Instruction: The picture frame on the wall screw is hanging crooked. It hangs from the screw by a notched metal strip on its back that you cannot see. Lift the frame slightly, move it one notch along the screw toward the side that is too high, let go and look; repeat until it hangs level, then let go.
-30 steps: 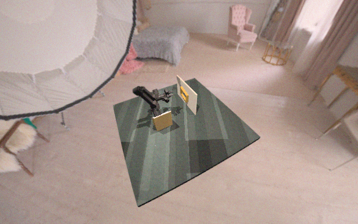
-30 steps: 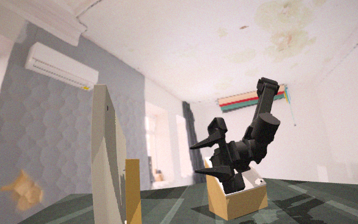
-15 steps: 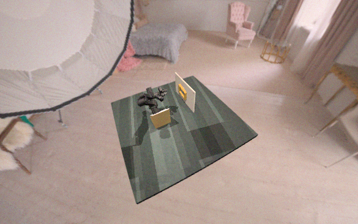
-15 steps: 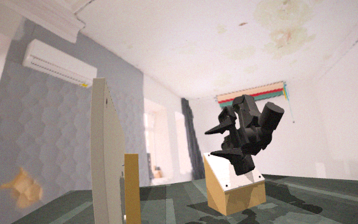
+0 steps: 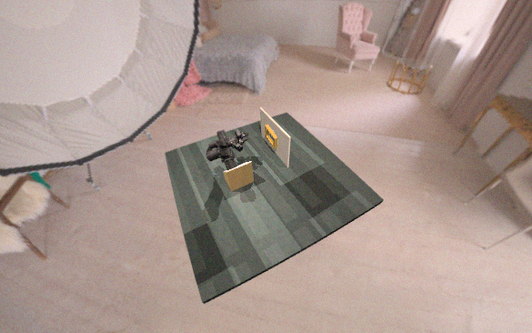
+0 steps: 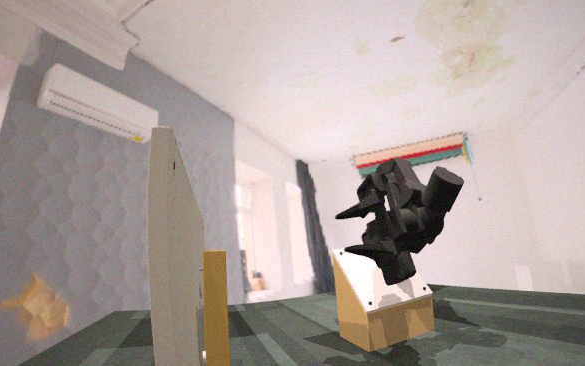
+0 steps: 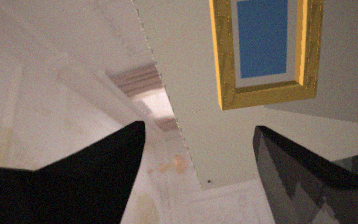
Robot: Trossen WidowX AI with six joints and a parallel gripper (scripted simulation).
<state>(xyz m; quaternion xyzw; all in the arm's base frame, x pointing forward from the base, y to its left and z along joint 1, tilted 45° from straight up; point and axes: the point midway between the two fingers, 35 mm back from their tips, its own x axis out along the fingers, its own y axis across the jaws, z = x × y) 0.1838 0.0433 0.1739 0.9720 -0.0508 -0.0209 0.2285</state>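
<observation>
Right now the picture frame is 20 cm ahead of my gripper tip, 9 cm below it and 1 cm to the right of it. Round my gripper tip: wall panel: 21 cm ahead, 9 cm below, 1 cm to the right.
</observation>
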